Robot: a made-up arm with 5 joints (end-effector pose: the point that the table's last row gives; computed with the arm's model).
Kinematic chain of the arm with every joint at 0, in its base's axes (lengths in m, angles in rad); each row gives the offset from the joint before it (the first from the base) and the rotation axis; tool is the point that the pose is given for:
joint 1: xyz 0 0 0.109 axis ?
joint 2: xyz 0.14 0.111 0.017 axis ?
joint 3: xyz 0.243 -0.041 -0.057 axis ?
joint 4: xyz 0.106 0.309 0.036 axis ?
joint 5: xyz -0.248 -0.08 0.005 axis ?
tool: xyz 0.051 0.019 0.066
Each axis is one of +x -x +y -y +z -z.
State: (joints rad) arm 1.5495 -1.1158 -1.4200 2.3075 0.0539
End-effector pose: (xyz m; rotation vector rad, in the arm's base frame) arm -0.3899 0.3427 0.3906 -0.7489 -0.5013 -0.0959
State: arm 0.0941 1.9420 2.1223 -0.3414 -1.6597
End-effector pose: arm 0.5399 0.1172 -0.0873 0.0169 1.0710 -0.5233
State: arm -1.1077 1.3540 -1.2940 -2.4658 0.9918
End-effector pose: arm 0.2031 -0.3931 -0.2158 0.9163 0.3729 -0.6467
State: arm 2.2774 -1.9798 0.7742 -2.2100 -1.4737
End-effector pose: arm -0.1569 0.1970 0.3220 1.6702 1.8609 -1.2121
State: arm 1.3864 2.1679 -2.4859 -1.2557 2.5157
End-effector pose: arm 0.1746 0.5338 0.0562 -0.1552 -0.3963 1.3946
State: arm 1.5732 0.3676 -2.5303 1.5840 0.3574
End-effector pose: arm -0.3568 0.3878 -0.1843 1.2406 -1.6083 -0.8679
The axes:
joint 1: +z
joint 2: -x
joint 3: +y
joint 4: -x
joint 5: -z

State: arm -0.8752 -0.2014 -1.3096 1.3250 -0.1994
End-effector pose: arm 0.5139 0.0919 0.0705 -1.4265 -0.3924 -1.5027
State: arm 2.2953 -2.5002 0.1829 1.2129 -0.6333
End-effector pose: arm -0.0570 0.3364 0.2748 -1.3233 -1.3301 -2.5137
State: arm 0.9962 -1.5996 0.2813 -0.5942 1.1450
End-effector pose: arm 0.0675 0.3033 0.2560 0.7762 2.0520 0.0833
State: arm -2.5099 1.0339 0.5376 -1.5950 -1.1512
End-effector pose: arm -0.0805 -0.3445 -0.0329 -0.0082 -0.6490 -1.8435
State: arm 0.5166 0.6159 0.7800 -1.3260 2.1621
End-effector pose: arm 0.0696 0.3225 0.0279 -0.3484 0.9338 -2.1892
